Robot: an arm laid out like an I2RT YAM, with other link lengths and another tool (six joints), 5 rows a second.
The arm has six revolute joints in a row. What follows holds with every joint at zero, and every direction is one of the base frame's. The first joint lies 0.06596 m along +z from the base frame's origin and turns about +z. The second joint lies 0.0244 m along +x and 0.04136 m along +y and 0.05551 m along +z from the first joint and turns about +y. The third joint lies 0.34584 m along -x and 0.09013 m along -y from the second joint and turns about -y. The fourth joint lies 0.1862 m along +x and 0.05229 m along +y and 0.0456 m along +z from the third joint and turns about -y. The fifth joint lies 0.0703 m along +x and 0.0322 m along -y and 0.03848 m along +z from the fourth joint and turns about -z. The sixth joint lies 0.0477 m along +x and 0.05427 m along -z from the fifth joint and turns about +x. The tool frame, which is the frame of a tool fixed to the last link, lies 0.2 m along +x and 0.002 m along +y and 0.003 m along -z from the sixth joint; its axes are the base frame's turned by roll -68.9, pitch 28.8 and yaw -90 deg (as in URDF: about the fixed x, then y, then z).
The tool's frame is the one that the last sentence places.
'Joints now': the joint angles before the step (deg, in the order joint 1, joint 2, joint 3, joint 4, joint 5, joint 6). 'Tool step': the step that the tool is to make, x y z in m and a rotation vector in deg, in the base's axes. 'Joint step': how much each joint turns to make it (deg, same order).
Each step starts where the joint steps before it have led.
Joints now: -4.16 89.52 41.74 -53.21 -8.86 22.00
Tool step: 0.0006 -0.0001 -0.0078 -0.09 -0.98 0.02
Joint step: 0.01 -0.01 -2.39 3.36 0.02 0.00
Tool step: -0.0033 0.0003 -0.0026 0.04 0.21 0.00
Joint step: -0.02 0.00 -1.08 0.86 -0.02 -0.02
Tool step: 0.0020 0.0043 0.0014 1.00 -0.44 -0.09
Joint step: 0.02 -0.19 0.22 -0.06 -1.03 -0.07
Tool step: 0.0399 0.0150 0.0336 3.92 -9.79 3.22
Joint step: -0.03 -5.14 8.26 -4.70 -4.28 -3.76
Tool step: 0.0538 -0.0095 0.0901 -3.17 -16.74 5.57
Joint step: 0.03 -7.56 21.31 -13.31 1.29 -5.87
